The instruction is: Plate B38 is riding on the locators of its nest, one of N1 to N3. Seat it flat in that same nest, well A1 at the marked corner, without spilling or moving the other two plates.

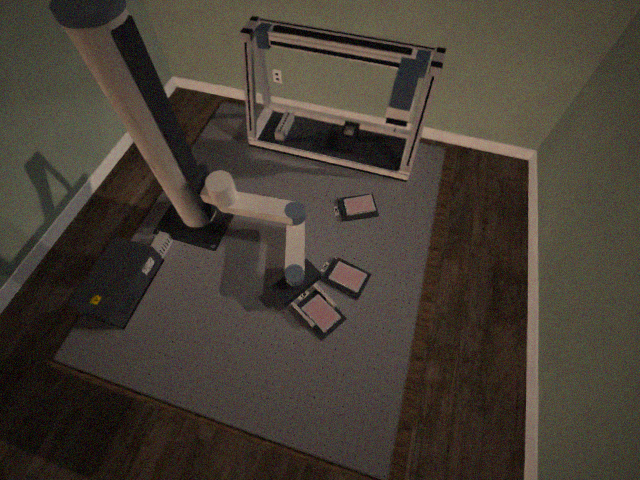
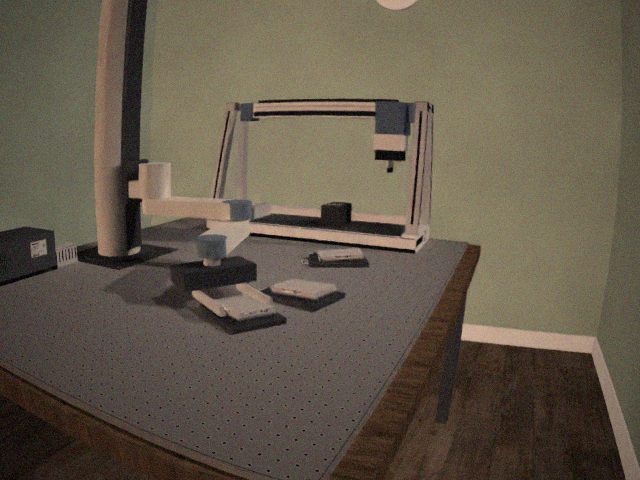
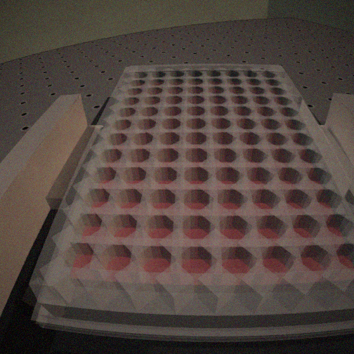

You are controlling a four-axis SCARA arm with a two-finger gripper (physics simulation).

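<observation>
The front plate (image 1: 323,312) (image 2: 250,308) (image 3: 196,175), clear with red wells, is over its dark nest (image 1: 322,336) (image 2: 258,324). My gripper (image 1: 324,314) (image 2: 246,306) (image 3: 206,111) is shut on this plate, one pale finger against each long side. The second plate (image 1: 347,276) (image 2: 303,289) lies on its nest (image 1: 356,296) (image 2: 314,305) close beside, near one finger. The third plate (image 1: 360,205) (image 2: 340,253) lies on its nest (image 1: 357,218) (image 2: 341,262) farther back. Plate and nest labels are too small to read. How fully the held plate sits on its locators cannot be told.
A gantry frame (image 1: 330,159) (image 2: 330,237) stands at the back of the perforated mat (image 1: 248,372) (image 2: 217,382). The arm's column (image 1: 139,113) (image 2: 111,206) stands at the left, with a dark box (image 1: 118,279) (image 2: 25,253) near it.
</observation>
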